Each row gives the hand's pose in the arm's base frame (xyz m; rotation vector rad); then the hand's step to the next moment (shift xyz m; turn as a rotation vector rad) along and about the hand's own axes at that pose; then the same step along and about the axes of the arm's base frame.
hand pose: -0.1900 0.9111 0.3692 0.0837 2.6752 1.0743
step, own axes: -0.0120 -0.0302 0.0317 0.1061 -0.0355 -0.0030
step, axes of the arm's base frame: 0.0210 -0.0024 -0.0402 -0.1017 -0.0121 -0.0451
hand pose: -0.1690 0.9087 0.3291 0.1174 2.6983 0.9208
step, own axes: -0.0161 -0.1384 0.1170 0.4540 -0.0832 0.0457
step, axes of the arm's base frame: 0.0520 -0.0439 -0.1687 -0.4190 0.0370 -0.1954
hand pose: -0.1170 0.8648 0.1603 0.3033 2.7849 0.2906
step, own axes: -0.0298 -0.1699 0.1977 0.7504 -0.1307 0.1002
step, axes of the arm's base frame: 0.0647 -0.1372 -0.2141 -0.6831 0.0718 -0.3442
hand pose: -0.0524 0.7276 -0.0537 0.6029 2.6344 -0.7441
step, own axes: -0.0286 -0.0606 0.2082 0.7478 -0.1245 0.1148
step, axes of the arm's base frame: 0.0371 -0.1714 -0.1307 -0.6749 0.0677 -0.3575
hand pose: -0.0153 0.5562 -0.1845 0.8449 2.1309 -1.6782
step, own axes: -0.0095 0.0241 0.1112 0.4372 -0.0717 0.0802
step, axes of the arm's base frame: 0.0087 -0.1051 -0.0437 -0.3955 0.0273 -0.2134
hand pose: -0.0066 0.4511 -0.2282 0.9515 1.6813 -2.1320
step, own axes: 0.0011 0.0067 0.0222 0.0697 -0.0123 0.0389
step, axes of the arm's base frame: -0.0043 -0.0226 -0.0033 -0.0721 -0.0199 -0.0304
